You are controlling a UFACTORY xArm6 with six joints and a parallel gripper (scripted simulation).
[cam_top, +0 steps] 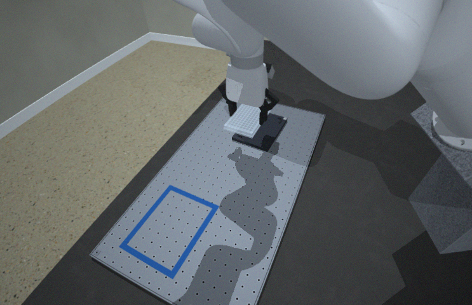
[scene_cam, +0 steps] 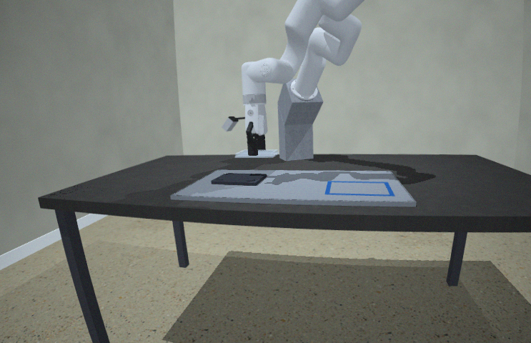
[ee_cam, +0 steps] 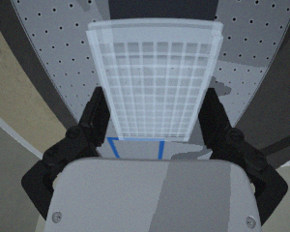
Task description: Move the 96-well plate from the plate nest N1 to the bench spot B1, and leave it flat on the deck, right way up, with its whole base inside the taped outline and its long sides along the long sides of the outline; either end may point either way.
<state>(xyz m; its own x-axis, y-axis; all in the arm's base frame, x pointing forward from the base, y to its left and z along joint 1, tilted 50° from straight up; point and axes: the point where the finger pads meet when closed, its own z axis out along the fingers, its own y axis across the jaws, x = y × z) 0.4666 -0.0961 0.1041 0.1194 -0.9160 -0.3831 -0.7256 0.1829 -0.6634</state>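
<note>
My hand is 10 cm above the dark plate nest N1 and 7 cm to the left of it. Round my hand: label 16 cm to the right, 10 cm below, 4 cm behind; then white 96-well plate 1 cm below.
</note>
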